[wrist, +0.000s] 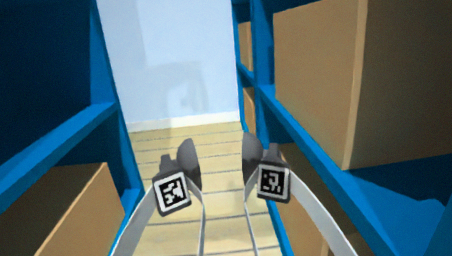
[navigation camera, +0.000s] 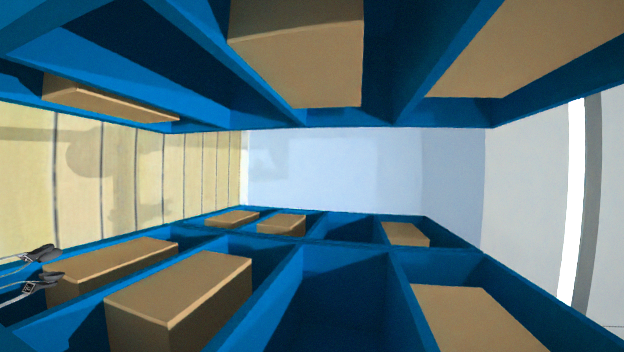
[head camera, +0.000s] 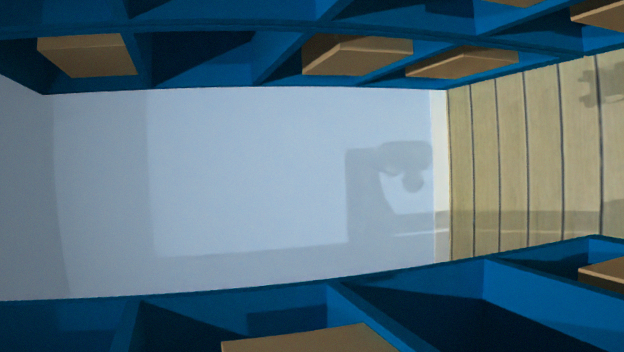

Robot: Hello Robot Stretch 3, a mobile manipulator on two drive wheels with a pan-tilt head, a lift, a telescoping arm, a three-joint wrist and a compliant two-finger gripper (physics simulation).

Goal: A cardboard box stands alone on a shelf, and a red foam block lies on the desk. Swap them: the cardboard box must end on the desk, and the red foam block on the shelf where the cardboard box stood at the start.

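Frame: origin at the robot's base, x right, y ahead, z up, level; metres.
Seen in the pictures: gripper, between the fingertips: (wrist: 220,153) (navigation camera: 62,261).
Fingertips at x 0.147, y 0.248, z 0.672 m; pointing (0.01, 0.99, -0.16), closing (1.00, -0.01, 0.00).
Note:
Offsets run from my fingertips to a thing's middle. Level surfaces: height alone.
Cardboard boxes stand in blue shelf compartments on both sides of an aisle; I cannot tell which one is the task's. One large box {dz -0.003, dx +0.345, dy +0.356 m} (wrist: 315,80) is on the right in the wrist view, and another box {dz -0.460, dx -0.594, dy +0.392 m} (wrist: 85,215) is at the lower left. In the navigation view a box (navigation camera: 180,290) is at the lower middle and one {dz +0.454, dx -0.595, dy +0.349 m} (navigation camera: 305,65) at the top. In the head view a box (head camera: 310,340) is at the bottom edge. My gripper (wrist: 220,153) (navigation camera: 51,265) is open and empty over the aisle floor. The red foam block and the desk do not show.
A blue shelf rack (head camera: 230,289) runs along the bottom of the head view, another shelf rack (head camera: 200,25) along its top. Both flank the wooden floor {dz -0.671 m} (head camera: 510,150) (wrist: 225,200). A pale wall (head camera: 240,165) (wrist: 180,55) closes the aisle, with the robot's shadow on it.

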